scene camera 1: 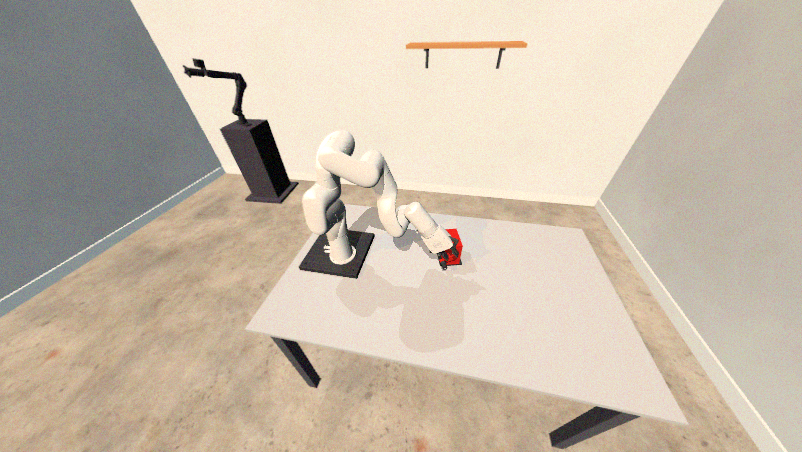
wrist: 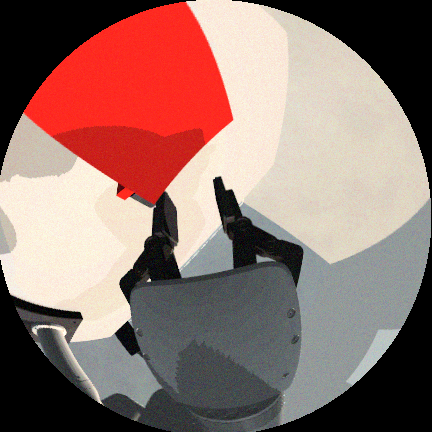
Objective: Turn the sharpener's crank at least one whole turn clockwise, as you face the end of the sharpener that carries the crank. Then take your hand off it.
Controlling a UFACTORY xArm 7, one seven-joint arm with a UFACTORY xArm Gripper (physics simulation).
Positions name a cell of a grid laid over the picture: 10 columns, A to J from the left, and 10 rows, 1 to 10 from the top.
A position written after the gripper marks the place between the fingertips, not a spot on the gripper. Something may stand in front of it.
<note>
In view: the gripper (wrist: E5) and a red sharpener (wrist: D3).
</note>
